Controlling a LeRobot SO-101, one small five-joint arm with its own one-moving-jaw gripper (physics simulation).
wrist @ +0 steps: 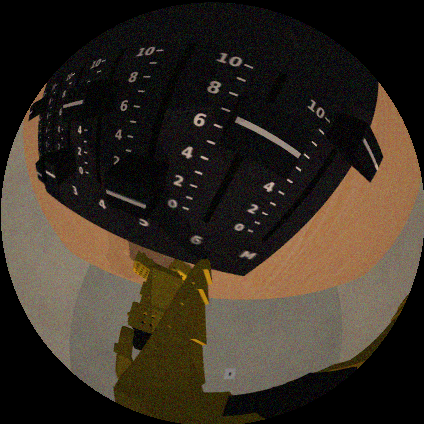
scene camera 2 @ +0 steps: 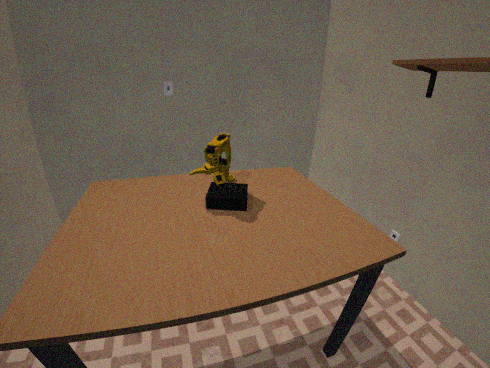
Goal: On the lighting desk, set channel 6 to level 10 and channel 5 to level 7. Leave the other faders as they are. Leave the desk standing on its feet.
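Seen in the pictures: end effector, tool point: [wrist: 209,267]; arm's base, origin of the base link: [wrist: 162,263].
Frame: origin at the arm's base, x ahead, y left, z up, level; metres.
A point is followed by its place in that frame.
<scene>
The black lighting desk [scene camera 2: 227,198] {x 0.274, y -0.060, z 0.053 m} [wrist: 180,227] {x 0.148, y -0.061, z 0.055 m} stands flat on the table. In the wrist view, channel 6's fader cap [wrist: 267,137] has its white line at roughly 6 to 7. Channel 5's cap [wrist: 127,192] is near the bottom of its scale, about 0 to 1, and hides its lowest marks. Channel 4's cap [wrist: 75,104] is higher up, and the M fader cap [wrist: 367,147] is near the top. My gripper [scene camera 2: 206,171] [wrist: 204,266] is fully open and empty; one notched jaw shows in the wrist view, its tip over the desk's label edge near the 6. Contact cannot be judged.
The wooden table [scene camera 2: 190,265] {x 0.537, y -0.233, z 0.000 m} [wrist: 300,270] {x 0.003, y -0.210, z 0.000 m} extends around the desk. Other fader caps, including one at lower left [wrist: 55,169], crowd the desk's left side. The robot's yellow base [wrist: 160,292] {x 0.042, y -0.023, z 0.055 m} shows beyond the jaw. A wall shelf [scene camera 2: 450,64] is high at the right.
</scene>
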